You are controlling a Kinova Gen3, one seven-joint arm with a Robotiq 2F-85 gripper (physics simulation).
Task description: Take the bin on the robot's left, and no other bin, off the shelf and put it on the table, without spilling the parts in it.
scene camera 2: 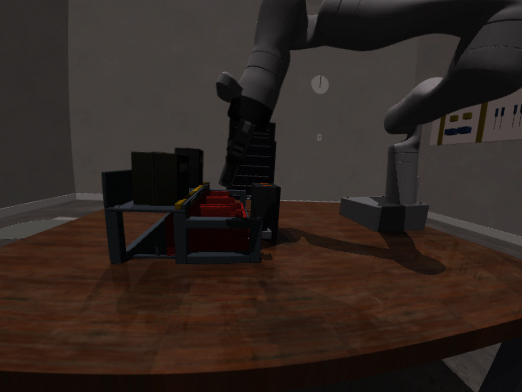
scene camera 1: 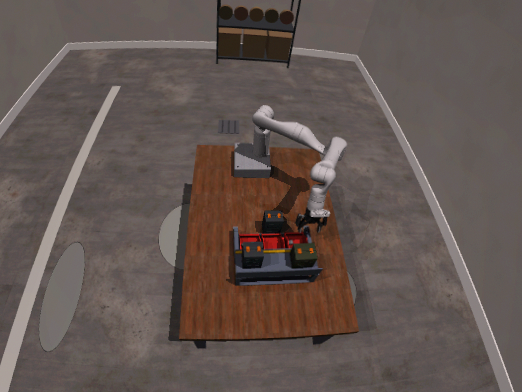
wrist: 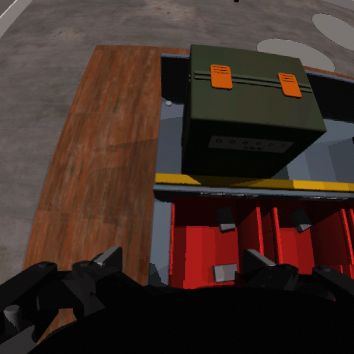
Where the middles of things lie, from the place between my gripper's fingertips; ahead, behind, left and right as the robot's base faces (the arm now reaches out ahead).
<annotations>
The dark bin (scene camera 2: 265,199) lies 100 mm behind my hand, 160 mm to the right of it and 80 mm below it.
</annotations>
